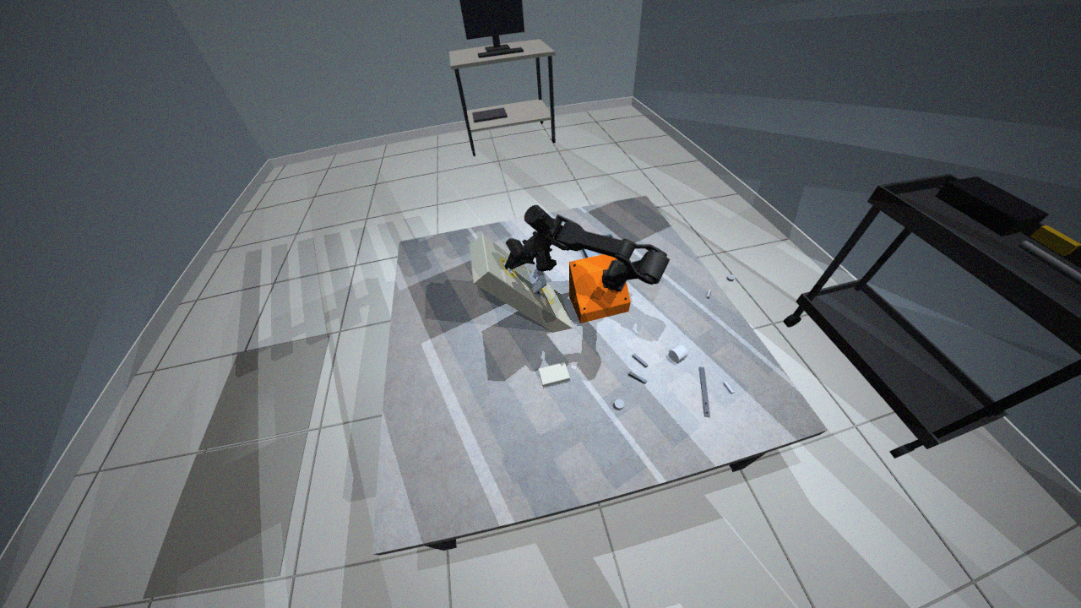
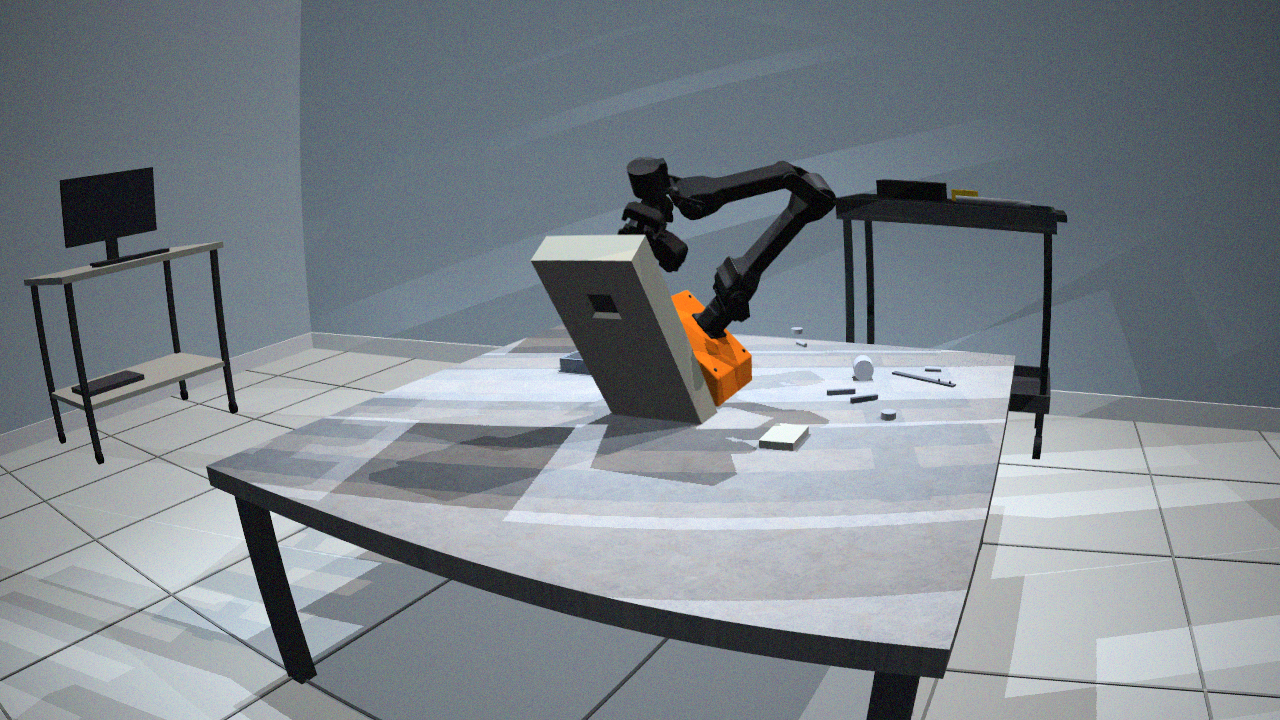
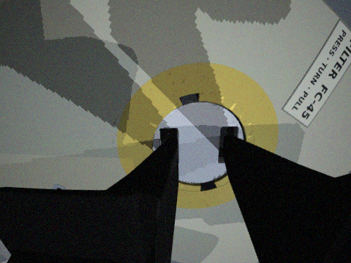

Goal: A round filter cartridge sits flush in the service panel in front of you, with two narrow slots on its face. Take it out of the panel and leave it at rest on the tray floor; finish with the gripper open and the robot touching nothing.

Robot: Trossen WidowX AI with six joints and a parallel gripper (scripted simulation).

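My gripper tip is now 10 mm short of the grey round filter cartridge and 10 mm above it. Round my gripper tip: beige service panel (80 mm below, 30 mm behind); beige block (260 mm below, 250 mm to the left, 110 mm behind); low grey tray (390 mm behind, 330 mm to the right, 260 mm below).
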